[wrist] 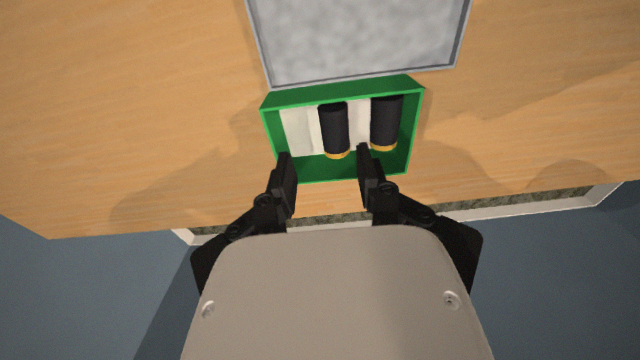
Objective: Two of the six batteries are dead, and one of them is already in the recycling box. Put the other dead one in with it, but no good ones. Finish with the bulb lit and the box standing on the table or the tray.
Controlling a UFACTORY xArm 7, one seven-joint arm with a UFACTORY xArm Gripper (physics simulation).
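Frame: origin at the arm's base, x back, y right, z up, level; millimetres.
Seen in the pictures: gripper, fingertip midpoint: point(324, 161).
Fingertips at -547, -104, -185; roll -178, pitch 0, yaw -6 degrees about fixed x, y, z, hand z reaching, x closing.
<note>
Pixels of each thing's top centre, then the offset from my fingertips to it, as dx, dy, dz. "spot": a spot on its surface instead. Level surfaces: height alone.
- green recycling box at its top centre: point(342, 145) +15, -23, -54
- insert at a spot on its surface: point(297, 132) spot: -41, -25, -111
- grey tray at a spot on its surface: point(360, 40) spot: +52, +58, -111
- wooden table at its surface level: dz -114
A green recycling box point(342, 93) stands on the wooden table, its near rim toward the gripper. Inside lie two black batteries with orange ends: one battery point(334, 130) near the middle and another battery point(386, 122) at the right. They lie side by side and apart, over a white label or insert point(297, 132) on the box's floor. My gripper point(324, 161) is open and empty, its fingertips above the near part of the box, with the middle battery beyond them. The bulb and the other batteries do not show in the wrist view.
A grey tray point(360, 40) with a raised rim lies just beyond the box. The wooden table point(125, 100) ends at its near edge, just behind the fingers. Below that edge a pale-rimmed strip point(525, 207) and blue-grey floor point(560, 280) show.
</note>
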